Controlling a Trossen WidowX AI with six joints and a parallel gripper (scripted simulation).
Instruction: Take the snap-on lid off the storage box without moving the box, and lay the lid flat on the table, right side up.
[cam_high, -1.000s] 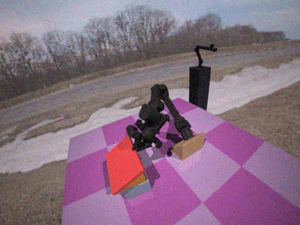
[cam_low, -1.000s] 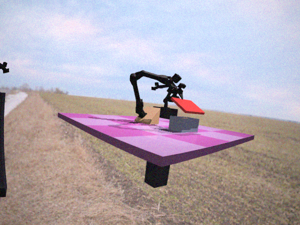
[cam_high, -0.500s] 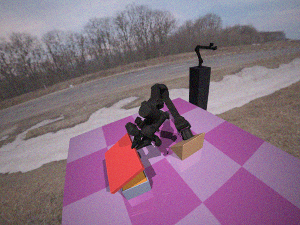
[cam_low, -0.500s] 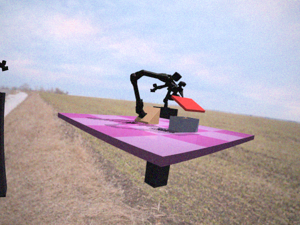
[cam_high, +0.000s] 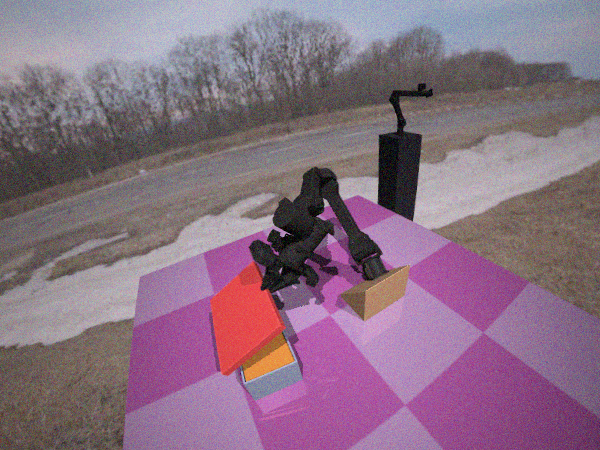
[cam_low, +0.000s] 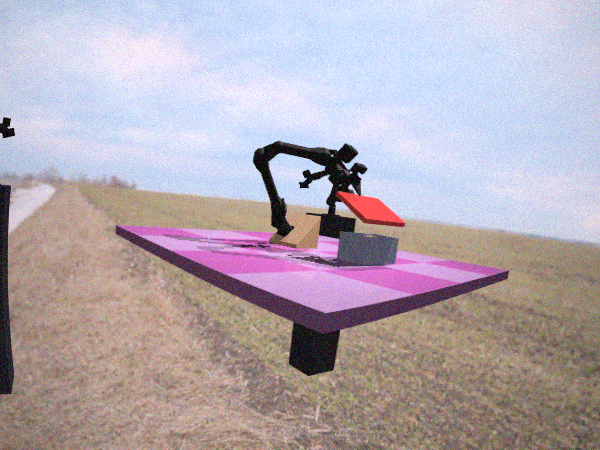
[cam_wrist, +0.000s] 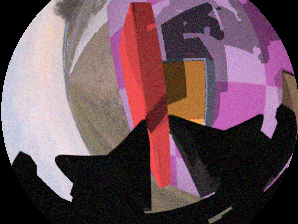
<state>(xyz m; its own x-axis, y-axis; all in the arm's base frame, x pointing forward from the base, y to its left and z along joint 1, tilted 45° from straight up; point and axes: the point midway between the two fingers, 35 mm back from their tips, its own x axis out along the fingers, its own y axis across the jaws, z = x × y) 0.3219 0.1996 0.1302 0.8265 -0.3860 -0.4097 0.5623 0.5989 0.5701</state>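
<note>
My gripper tip is 70 mm short of the red lid and 30 mm above it. Round my gripper tip: grey storage box: 180 mm below, 50 mm ahead, 30 mm to the left.
</note>
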